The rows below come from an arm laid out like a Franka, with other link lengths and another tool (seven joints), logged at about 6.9 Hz.
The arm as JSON. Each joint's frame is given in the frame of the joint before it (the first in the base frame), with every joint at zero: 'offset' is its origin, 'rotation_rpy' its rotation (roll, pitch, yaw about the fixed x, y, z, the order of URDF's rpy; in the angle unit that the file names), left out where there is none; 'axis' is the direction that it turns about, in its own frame. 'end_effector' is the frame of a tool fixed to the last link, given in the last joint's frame.
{
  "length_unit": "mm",
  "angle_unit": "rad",
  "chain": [
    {
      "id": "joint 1",
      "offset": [
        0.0,
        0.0,
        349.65
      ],
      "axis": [
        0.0,
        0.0,
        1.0
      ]
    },
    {
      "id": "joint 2",
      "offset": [
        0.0,
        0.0,
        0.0
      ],
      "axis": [
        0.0,
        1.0,
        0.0
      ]
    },
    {
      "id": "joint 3",
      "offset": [
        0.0,
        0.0,
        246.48
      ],
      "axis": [
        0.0,
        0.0,
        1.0
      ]
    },
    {
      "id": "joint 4",
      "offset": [
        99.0,
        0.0,
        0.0
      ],
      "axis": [
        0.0,
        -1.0,
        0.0
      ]
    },
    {
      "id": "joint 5",
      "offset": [
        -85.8,
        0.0,
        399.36
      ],
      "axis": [
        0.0,
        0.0,
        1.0
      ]
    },
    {
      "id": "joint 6",
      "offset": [
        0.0,
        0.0,
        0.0
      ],
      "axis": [
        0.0,
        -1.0,
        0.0
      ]
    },
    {
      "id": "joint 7",
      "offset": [
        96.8,
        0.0,
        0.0
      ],
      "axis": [
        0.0,
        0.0,
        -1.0
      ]
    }
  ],
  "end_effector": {
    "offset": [
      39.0,
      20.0,
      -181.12
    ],
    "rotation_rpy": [
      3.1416,
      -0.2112,
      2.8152
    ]
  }
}
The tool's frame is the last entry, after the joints.
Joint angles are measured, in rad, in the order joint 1, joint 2, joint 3, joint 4, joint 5, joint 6, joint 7. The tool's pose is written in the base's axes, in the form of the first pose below.
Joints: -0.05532 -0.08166 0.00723 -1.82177 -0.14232 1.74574 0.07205
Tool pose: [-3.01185 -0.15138 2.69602 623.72 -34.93 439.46]
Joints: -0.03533 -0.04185 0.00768 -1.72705 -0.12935 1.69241 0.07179
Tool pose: [-3.02391 -0.15421 2.70959 633.13 -21.52 458.74]
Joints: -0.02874 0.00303 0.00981 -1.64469 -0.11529 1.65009 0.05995
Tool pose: [-3.03441 -0.16508 2.72526 641.65 -14.16 468.99]
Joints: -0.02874 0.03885 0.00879 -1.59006 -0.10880 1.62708 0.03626
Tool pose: [-3.03804 -0.17377 2.74538 648.14 -13.32 472.20]
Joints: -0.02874 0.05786 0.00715 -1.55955 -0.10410 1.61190 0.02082
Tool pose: [-3.04061 -0.18035 2.75769 651.04 -13.26 474.18]
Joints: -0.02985 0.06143 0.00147 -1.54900 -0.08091 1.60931 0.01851
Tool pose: [-3.06385 -0.18447 2.75618 652.19 -13.52 477.24]
